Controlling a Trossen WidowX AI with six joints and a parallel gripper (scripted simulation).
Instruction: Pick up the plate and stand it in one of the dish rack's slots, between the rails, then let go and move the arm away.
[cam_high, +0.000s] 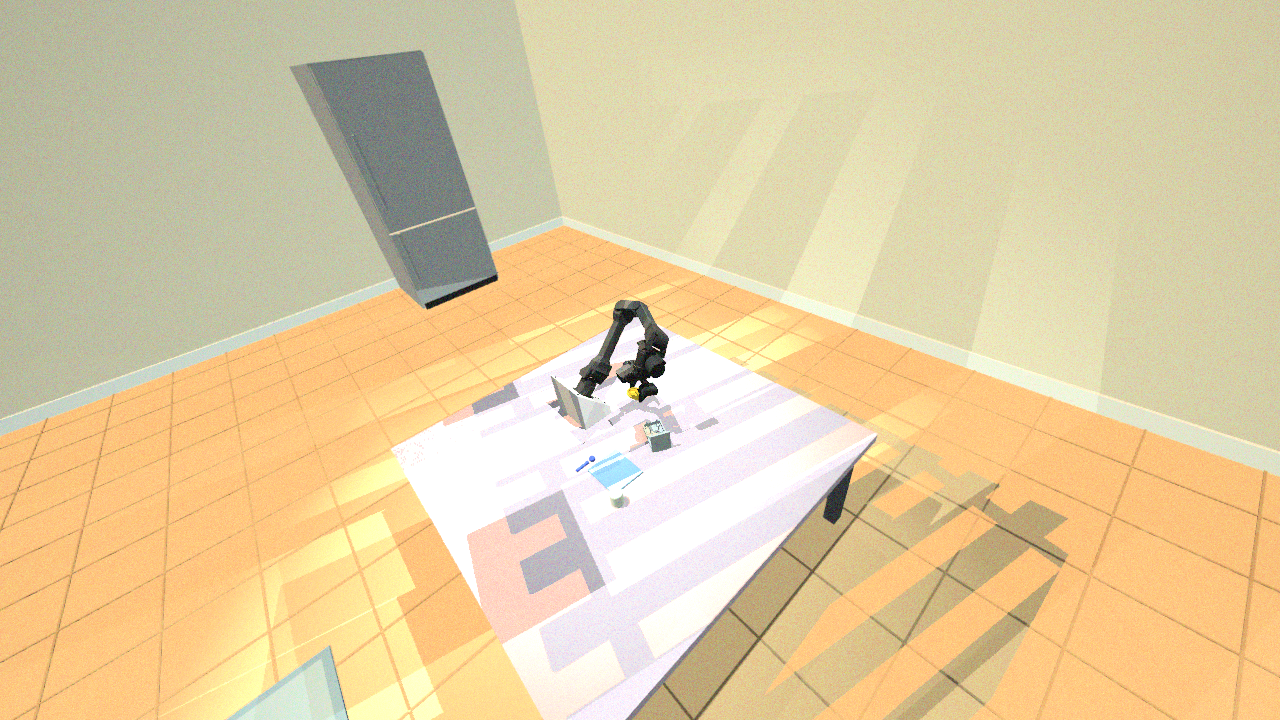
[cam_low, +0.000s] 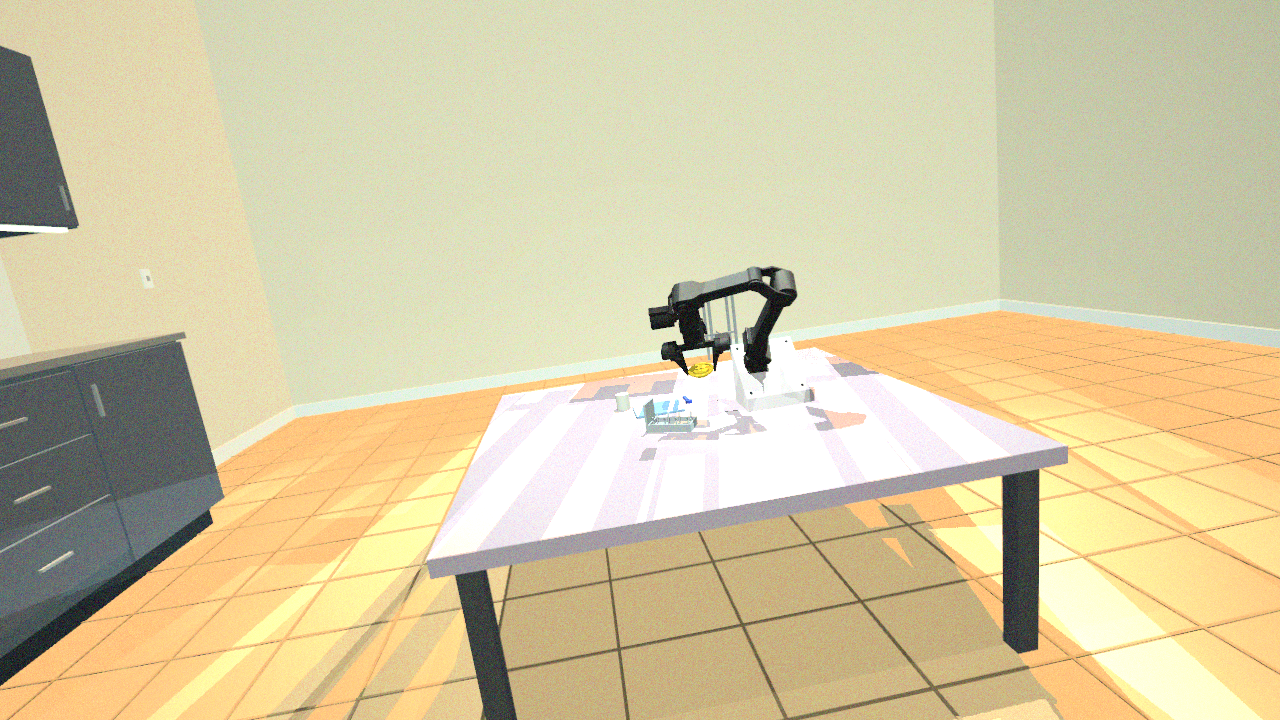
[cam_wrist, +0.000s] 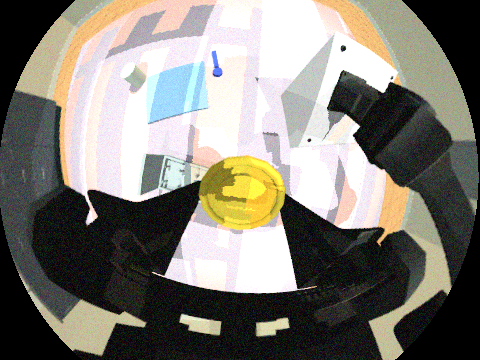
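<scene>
My gripper tip is 10 cm short of the dish rack and 12 cm above it. From my gripper tip the other things lie so: yellow plate (1 cm above); pale cup (22 cm ahead, 28 cm to the right, 12 cm below); light blue mat (11 cm ahead, 21 cm to the right, 14 cm below).
</scene>
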